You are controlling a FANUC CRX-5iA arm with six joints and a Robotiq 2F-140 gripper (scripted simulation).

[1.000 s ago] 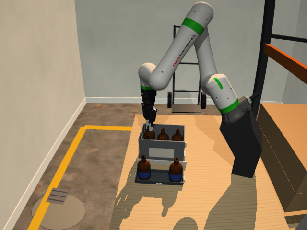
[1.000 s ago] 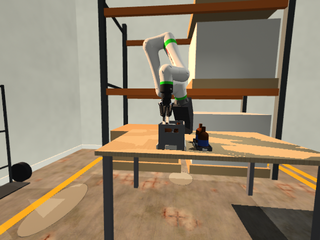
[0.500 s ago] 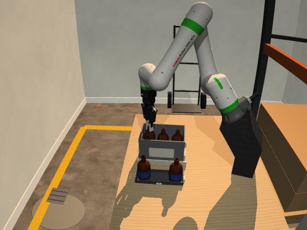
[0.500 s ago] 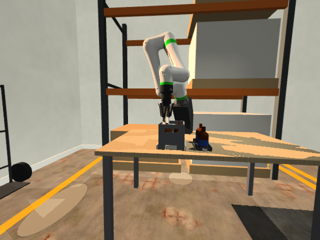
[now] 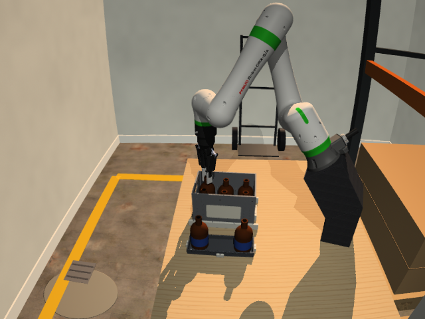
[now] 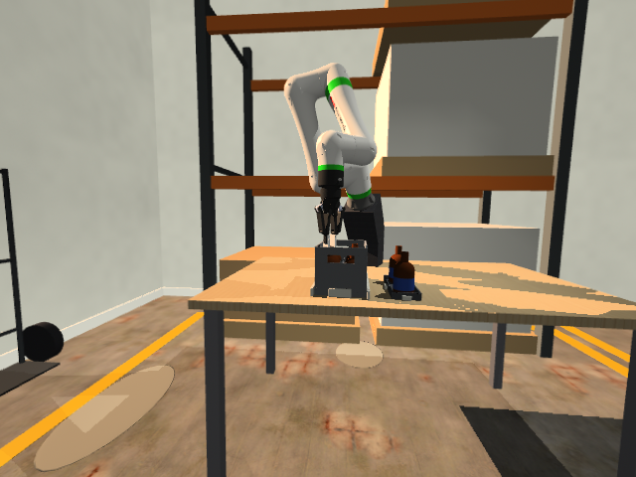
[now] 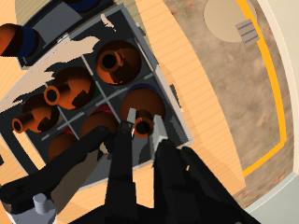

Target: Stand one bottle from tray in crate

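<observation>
My hand is 9 cm above the glass bottle. From my hand the other things lie so: tray 3 cm behind, 28 cm to the left, 17 cm below; then grey crate 8 cm behind, 6 cm to the left, 10 cm below.
</observation>
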